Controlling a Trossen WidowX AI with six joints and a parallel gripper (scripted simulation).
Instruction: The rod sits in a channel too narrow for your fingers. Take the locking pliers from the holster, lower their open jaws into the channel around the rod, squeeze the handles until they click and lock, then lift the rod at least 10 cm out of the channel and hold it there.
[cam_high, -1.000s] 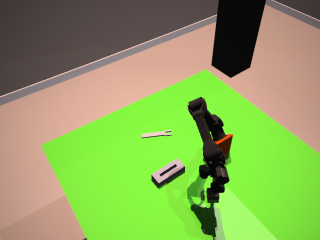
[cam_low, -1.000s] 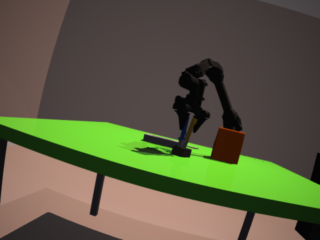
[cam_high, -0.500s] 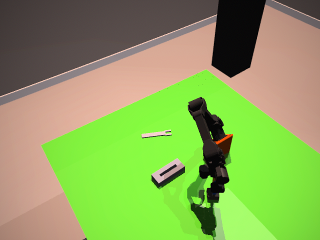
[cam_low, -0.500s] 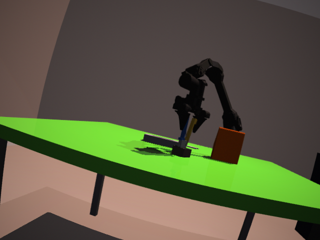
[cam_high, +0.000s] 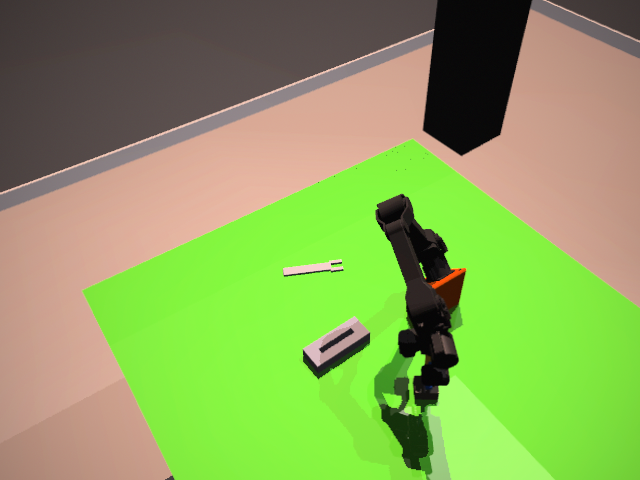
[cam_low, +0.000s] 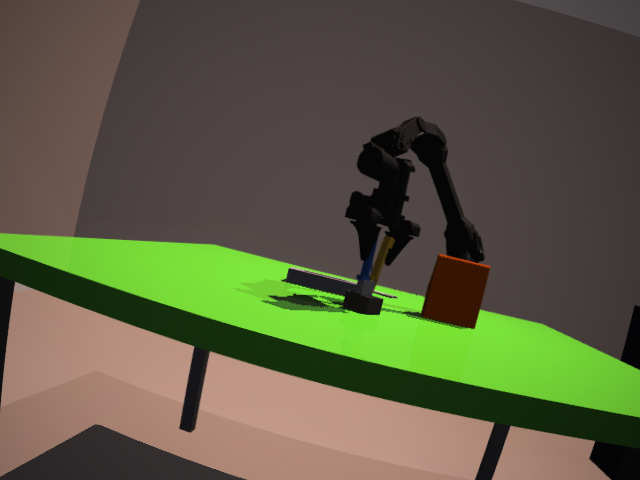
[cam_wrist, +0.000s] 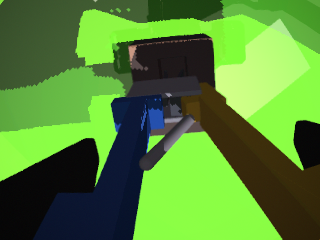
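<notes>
The grey channel block is 11 cm ahead of my gripper tip, 24 cm to the right of it and 8 cm below it. Also, from my gripper tip: light grey rod (11 cm ahead, 24 cm to the right, 9 cm below); small dark holster (1 cm ahead, 1 cm to the left, 9 cm below).
</notes>
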